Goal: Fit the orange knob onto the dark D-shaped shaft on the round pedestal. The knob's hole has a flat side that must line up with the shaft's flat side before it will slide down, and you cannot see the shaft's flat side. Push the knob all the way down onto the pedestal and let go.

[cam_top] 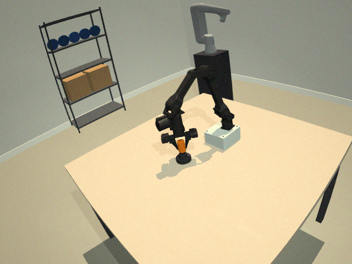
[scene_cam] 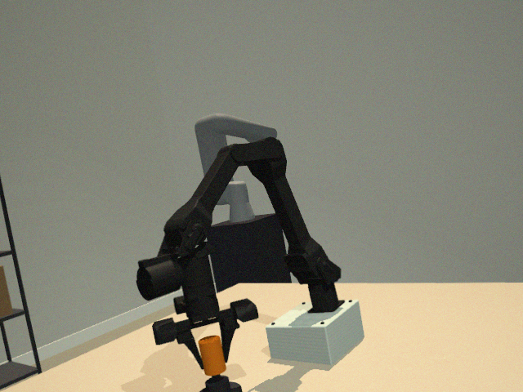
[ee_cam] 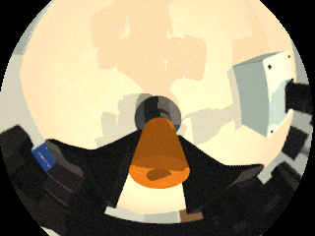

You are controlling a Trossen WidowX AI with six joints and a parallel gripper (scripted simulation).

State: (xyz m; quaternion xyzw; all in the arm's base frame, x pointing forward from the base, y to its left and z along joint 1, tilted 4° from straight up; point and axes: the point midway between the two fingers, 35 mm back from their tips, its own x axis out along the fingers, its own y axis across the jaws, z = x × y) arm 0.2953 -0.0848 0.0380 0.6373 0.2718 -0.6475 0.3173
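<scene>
My gripper tip is now 20 mm below the orange knob. Also, from my gripper tip: dark round pedestal: 40 mm below.
</scene>
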